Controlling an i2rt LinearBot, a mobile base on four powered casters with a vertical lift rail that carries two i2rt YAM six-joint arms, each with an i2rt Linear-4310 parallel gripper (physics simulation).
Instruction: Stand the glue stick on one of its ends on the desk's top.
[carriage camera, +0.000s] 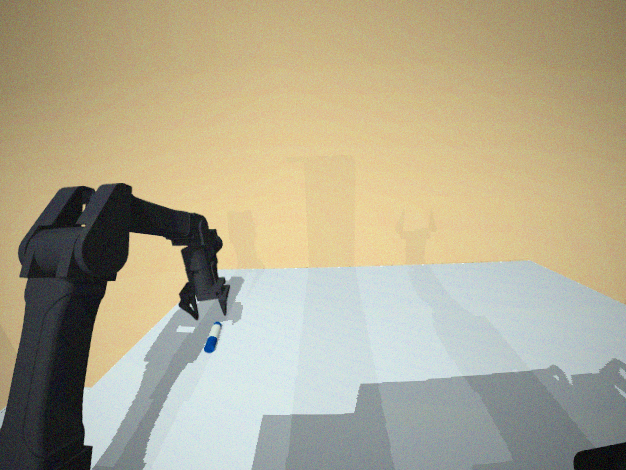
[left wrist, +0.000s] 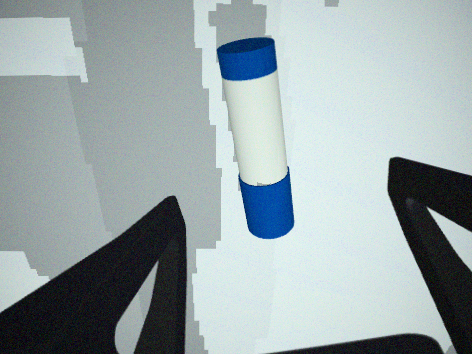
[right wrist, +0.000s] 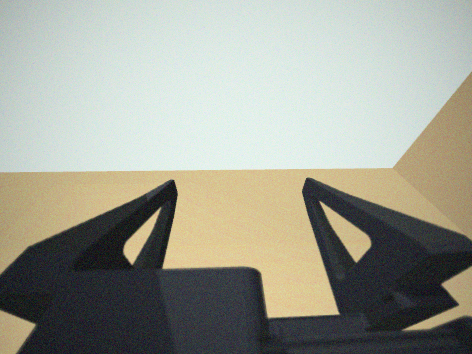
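Note:
There's a glue stick (left wrist: 249, 72), though in the right wrist view it's out of frame. I can see a white desk (carriage camera: 493, 358) too, and the left wrist view shows me that desk (left wrist: 113, 113) as well. As for my grippers, my right gripper (right wrist: 240, 185) is visible, and so is my left gripper (carriage camera: 211, 316), with the left wrist view also showing the left gripper (left wrist: 282, 192).

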